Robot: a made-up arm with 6 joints.
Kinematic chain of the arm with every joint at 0, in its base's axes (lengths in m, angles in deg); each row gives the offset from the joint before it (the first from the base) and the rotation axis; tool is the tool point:
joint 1: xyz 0 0 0.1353 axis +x
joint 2: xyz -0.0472 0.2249 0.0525 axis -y
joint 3: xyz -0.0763 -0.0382 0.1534 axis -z
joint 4: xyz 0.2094 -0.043 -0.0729 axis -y
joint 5: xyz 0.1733 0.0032 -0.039 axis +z
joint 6: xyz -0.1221 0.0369 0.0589 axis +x
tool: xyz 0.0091 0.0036 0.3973
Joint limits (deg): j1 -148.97..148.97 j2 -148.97..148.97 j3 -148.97..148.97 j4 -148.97..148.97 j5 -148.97..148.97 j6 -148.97..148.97
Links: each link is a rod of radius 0.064 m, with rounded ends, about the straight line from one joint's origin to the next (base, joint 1, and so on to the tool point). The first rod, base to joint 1, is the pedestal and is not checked.
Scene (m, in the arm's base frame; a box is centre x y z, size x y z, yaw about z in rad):
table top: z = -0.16
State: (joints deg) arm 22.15 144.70 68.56 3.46 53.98 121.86
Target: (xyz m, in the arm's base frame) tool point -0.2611 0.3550 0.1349
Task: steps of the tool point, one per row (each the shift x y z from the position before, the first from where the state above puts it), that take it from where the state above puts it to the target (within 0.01 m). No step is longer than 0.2 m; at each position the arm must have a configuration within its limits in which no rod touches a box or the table.
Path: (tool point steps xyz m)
1: -0.1160 0.0205 0.0367
2: -0.0816 0.0535 0.0701
3: -0.0372 0.0838 0.0820
4: 0.0052 0.1094 0.0709
5: 0.0349 0.1286 0.0371
6: 0.0028 -0.0549 -0.1162
7: -0.0069 0.0249 -0.1227
8: -0.0231 0.0939 -0.0855
9: -0.0414 0.1303 -0.0170
10: -0.0577 0.1242 0.0611
11: -0.0684 0.0773 0.1262

